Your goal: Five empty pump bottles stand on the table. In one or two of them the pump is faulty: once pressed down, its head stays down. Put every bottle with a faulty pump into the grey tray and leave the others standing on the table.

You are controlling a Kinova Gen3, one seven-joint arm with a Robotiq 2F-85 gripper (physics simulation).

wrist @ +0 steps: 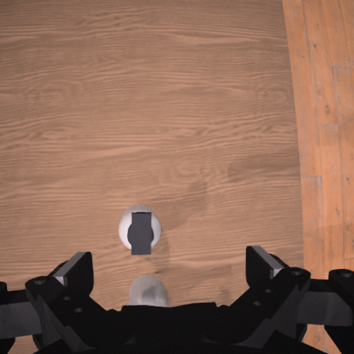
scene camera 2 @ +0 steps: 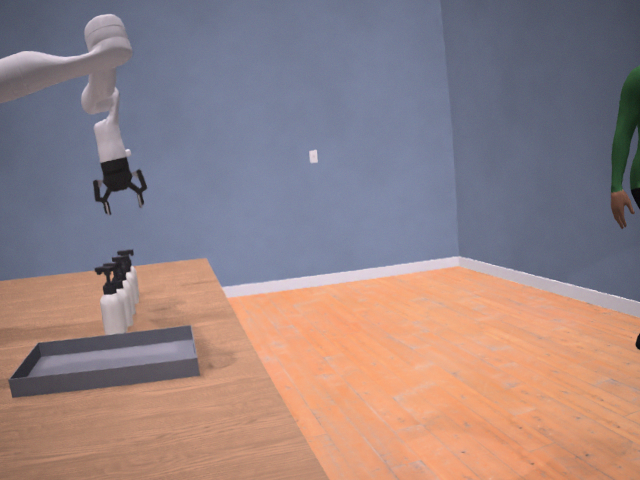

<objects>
My gripper shows in the wrist view and in scene camera 2. A grey tray shows in scene camera 2 [95, 362]; in the wrist view it is out of frame. The same spot on my gripper: [wrist: 284, 298] is [scene camera 2: 131, 182].
</objects>
